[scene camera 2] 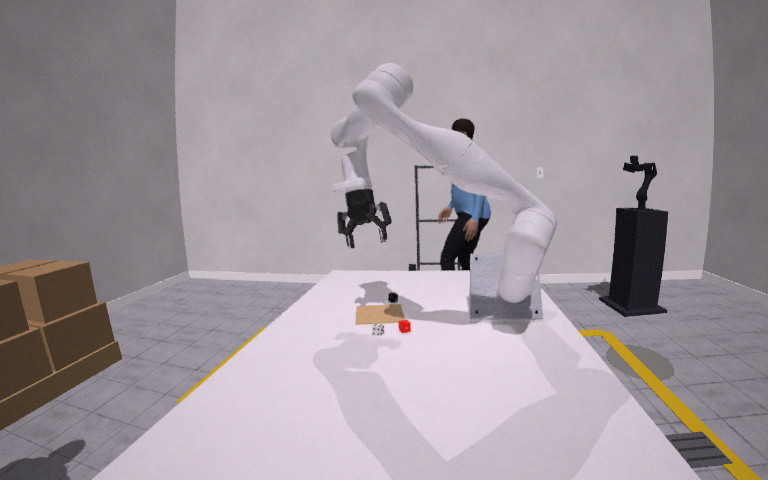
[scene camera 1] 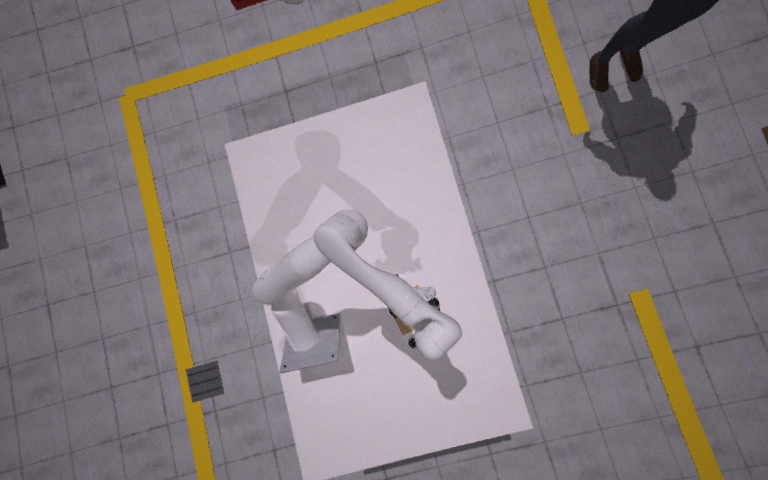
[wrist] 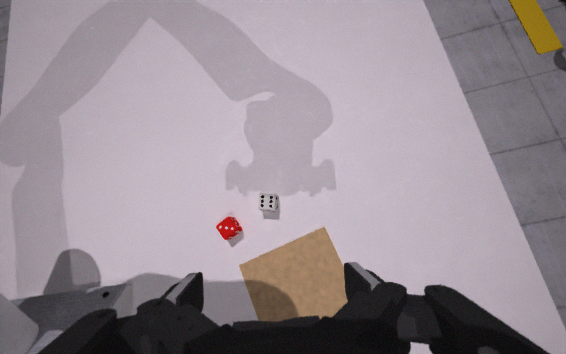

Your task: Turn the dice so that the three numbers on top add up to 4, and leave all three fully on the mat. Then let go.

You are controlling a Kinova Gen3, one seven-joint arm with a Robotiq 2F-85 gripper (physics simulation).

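Places are measured from the arm's base along level axes (x back, y right, z up), in millimetres.
Where they show: gripper, between the fingertips: (scene camera 2: 367, 245) (wrist: 274, 283); arm's base, origin of its link: (scene camera 2: 513, 287) (scene camera 1: 305, 339).
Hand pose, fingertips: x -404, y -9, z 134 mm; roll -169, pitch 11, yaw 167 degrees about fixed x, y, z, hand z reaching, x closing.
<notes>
Things, the pixels of their top centre, and the offset from my fingertips. Level surfaces: height alone.
- tan square mat, centre of its top: (wrist: 301, 294) (scene camera 2: 379, 313) (scene camera 1: 410, 310) dx +19, dy +50, dz -214 mm
- white die, centre of its top: (wrist: 266, 201) (scene camera 2: 377, 325) dx +27, dy -85, dz -193 mm
- red die, centre of its top: (wrist: 226, 227) (scene camera 2: 404, 321) dx +95, dy -67, dz -193 mm
- black die, centre of its top: (scene camera 2: 392, 293) (scene camera 1: 413, 344) dx +55, dy +166, dz -193 mm
- white table, height of its surface: dz -218 mm
The tan square mat (scene camera 1: 403, 326) (scene camera 2: 370, 314) (wrist: 305, 265) lies on the white table. A white die (scene camera 2: 377, 329) (wrist: 268, 202) is off the mat, with six pips on top in the wrist view. A red die (scene camera 2: 404, 326) (wrist: 229, 228) is off the mat near its corner, with three pips in a row on top. A black die (scene camera 1: 412, 343) (scene camera 2: 393, 297) is off the mat on the opposite side; its top number is too small to read, and it does not show in the wrist view. My gripper (scene camera 2: 367, 243) (wrist: 274, 283) is open and empty, high above the mat area.
The white table (scene camera 1: 362, 413) (scene camera 2: 226, 441) (wrist: 400, 125) bears my arm's base plate (scene camera 1: 325, 345) (scene camera 2: 481, 271). Stacked cardboard boxes (scene camera 2: 67, 288) stand at the left of the second scene view. A person (scene camera 2: 470, 198) stands behind the table. A black pedestal (scene camera 2: 640, 254) with a small arm stands at the right.
</notes>
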